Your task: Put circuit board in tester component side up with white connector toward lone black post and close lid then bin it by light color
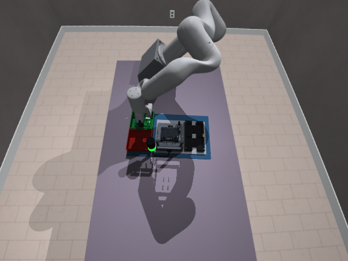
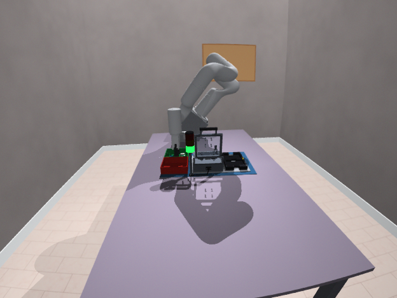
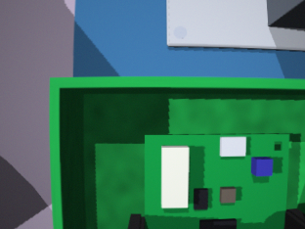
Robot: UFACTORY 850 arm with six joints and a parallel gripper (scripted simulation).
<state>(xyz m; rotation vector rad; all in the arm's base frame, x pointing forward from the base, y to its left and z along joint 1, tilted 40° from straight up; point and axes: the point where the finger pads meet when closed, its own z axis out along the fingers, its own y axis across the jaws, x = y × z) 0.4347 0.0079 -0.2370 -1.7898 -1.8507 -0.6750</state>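
The green bin is 10 mm below my hand. The rest, counted from my hand: green circuit board (10 mm below); red bin (150 mm ahead, 10 mm to the left, 10 mm below); tester nest (210 mm to the left, 100 mm ahead, 40 mm above).
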